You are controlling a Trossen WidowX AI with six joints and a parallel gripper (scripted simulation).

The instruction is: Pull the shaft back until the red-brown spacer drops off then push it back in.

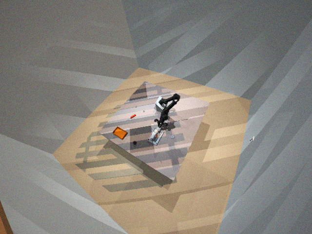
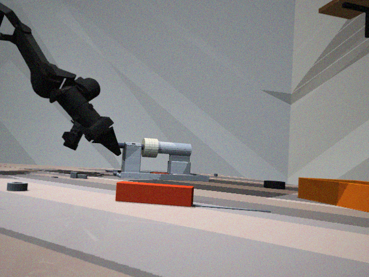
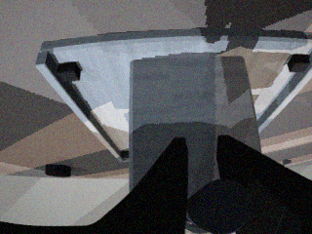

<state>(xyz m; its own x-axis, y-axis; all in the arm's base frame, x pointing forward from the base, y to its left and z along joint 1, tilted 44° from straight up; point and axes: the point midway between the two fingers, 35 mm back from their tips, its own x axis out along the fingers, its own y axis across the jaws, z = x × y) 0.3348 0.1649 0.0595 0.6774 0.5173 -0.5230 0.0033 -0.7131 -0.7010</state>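
Now: the red-brown spacer 110 mm ahead of my gripper tip and 50 mm below it. From my gripper tip the other things lie so: black ring: 330 mm ahead, 210 mm to the right, 50 mm below; orange tray: 500 mm to the right, 310 mm ahead, 50 mm below.
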